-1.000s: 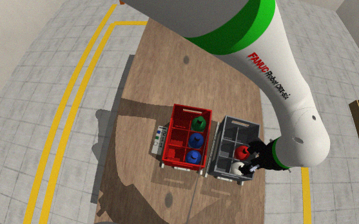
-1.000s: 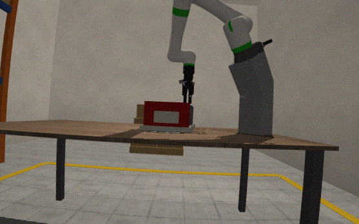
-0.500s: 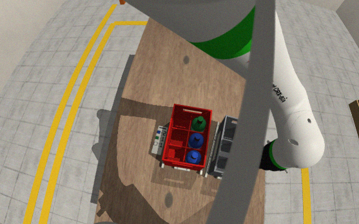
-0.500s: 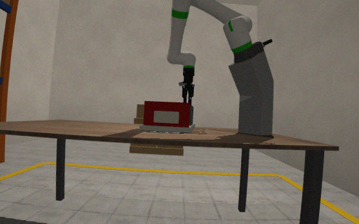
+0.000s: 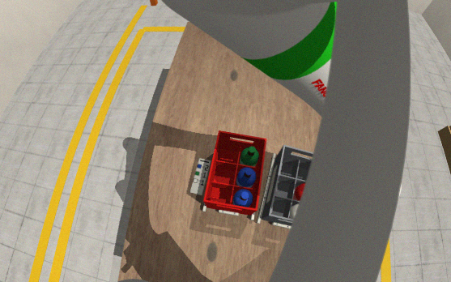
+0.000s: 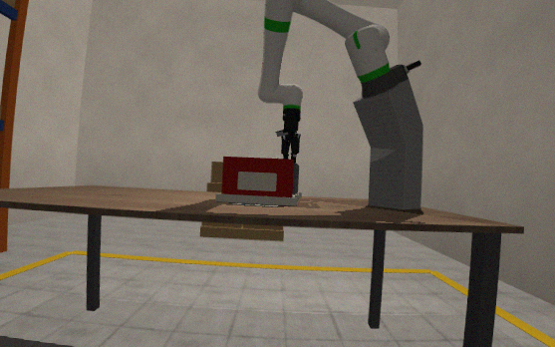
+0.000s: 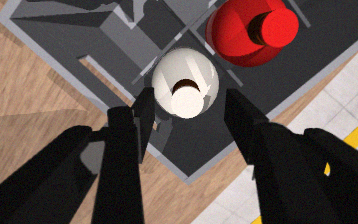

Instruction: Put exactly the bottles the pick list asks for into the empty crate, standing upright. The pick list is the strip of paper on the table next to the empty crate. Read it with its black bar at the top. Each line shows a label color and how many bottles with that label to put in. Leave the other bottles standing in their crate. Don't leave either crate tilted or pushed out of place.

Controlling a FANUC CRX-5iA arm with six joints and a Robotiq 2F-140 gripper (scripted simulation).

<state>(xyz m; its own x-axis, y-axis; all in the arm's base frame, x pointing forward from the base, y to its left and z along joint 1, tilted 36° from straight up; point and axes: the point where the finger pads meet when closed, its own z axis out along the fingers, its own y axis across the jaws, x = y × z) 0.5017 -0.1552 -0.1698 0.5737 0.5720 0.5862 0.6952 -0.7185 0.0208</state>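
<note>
The white-label bottle is 10 cm below my hand. The rest, counted from my hand: grey crate 11 cm below, 8 cm ahead, 5 cm to the left; red-label bottle 10 cm below, 9 cm ahead, 1 cm to the left; blue-label bottle 25 cm to the left, 10 cm below, 7 cm ahead.
</note>
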